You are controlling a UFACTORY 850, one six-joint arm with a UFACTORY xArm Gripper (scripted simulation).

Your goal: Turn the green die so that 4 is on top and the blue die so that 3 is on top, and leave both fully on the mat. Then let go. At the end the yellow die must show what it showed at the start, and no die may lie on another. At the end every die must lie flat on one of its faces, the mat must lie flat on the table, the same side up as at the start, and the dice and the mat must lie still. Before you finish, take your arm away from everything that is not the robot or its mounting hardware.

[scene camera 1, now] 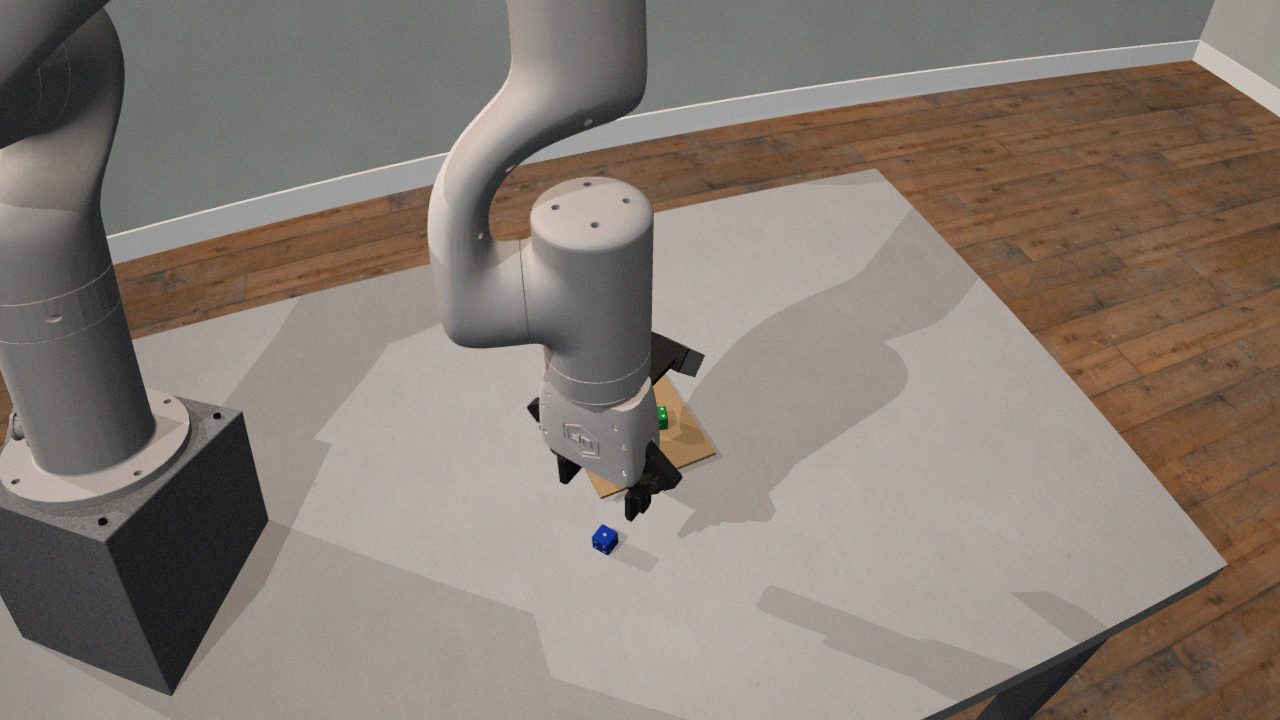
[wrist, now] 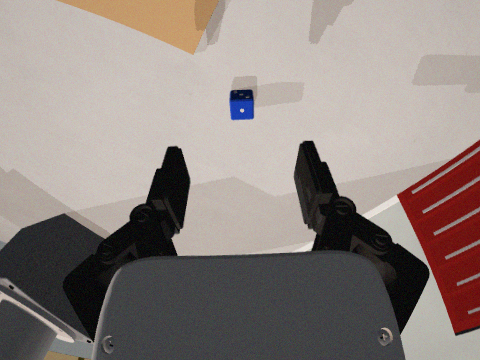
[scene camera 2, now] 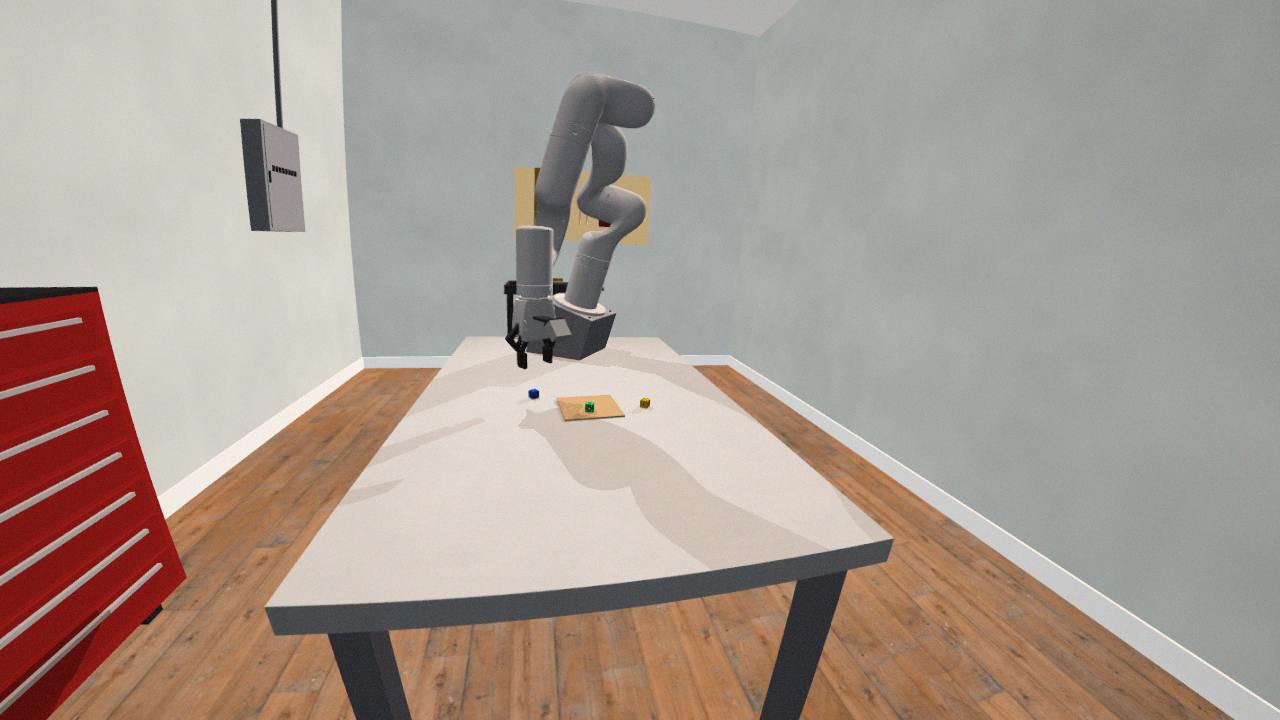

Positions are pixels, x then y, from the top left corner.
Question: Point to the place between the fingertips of my gripper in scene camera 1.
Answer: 604,491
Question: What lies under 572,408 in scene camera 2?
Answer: A tan mat.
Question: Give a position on a tan mat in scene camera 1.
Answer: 683,443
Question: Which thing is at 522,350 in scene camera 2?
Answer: My gripper.
